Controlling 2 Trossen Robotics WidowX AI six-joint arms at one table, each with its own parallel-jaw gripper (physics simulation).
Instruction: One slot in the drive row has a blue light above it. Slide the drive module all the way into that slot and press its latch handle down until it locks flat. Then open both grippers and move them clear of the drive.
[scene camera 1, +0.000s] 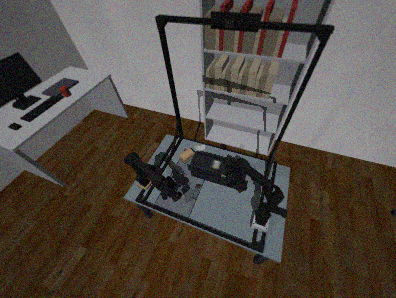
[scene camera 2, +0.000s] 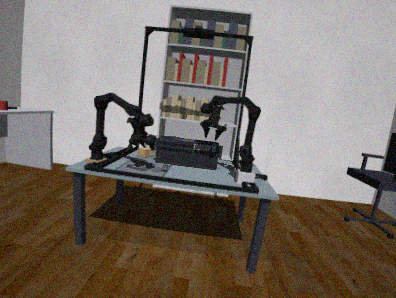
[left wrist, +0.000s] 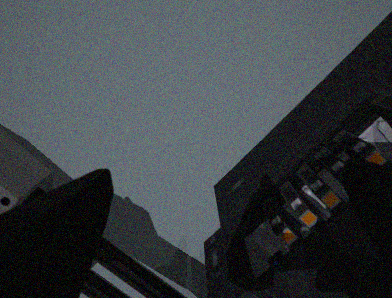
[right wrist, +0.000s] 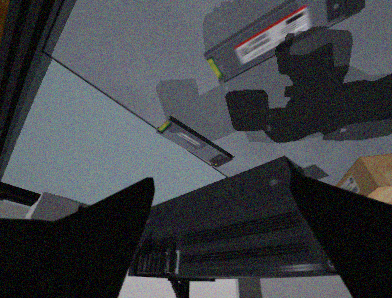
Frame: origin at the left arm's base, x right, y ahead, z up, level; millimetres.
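Seen in the pictures: left gripper, fingertip midpoint: (scene camera 2: 210, 139) (left wrist: 227, 175); right gripper, fingertip midpoint: (scene camera 1: 179, 189) (scene camera 2: 148, 148) (right wrist: 221, 182); left arm's base at its link origin: (scene camera 1: 261, 220) (scene camera 2: 246, 171); right arm's base at its link origin: (scene camera 1: 144, 182) (scene camera 2: 96, 158).
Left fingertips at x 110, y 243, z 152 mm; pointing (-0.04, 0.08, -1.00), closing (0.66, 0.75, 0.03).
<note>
Offsets run from my left fingertips to a thing's top centre. "pt": to the spot under its first point. Level surfaces: height alone.
In the right wrist view, a long grey module {dx -143, dy +431, dz -213 mm} (right wrist: 272, 40) with a white, red-edged label and a yellow-green end lies on the grey mat. A smaller grey module {dx -56, dy +265, dz -213 mm} (right wrist: 197, 141) with a yellow-green end lies nearer the black drive chassis {dx +152, dy +153, dz -49 mm} (scene camera 1: 217, 172) (scene camera 2: 175, 152) (right wrist: 240, 210). The drive row (scene camera 2: 206, 146) (left wrist: 308, 210) shows several orange squares; I cannot make out a blue light. A flat grey surface {dz -91 mm} (left wrist: 262, 245) shows at the row's lower left end. My left gripper (scene camera 2: 212, 136) is open and empty above the chassis's right end. My right gripper (scene camera 2: 144, 145) (right wrist: 221, 182) is open and empty left of the chassis.
A cardboard box {dx +230, dy +484, dz -163 mm} (scene camera 1: 186, 154) (scene camera 2: 144, 151) (right wrist: 370, 175) stands beside the chassis's left end. A black frame {pt dx +421, dy +631, dz +466 mm} (scene camera 1: 170, 75) (scene camera 2: 143, 70) rises over the table {dz -225 mm} (scene camera 1: 225, 215) (scene camera 2: 200, 176). Dark arm shadows cross the mat in the right wrist view. A shelf unit stands behind the table.
</note>
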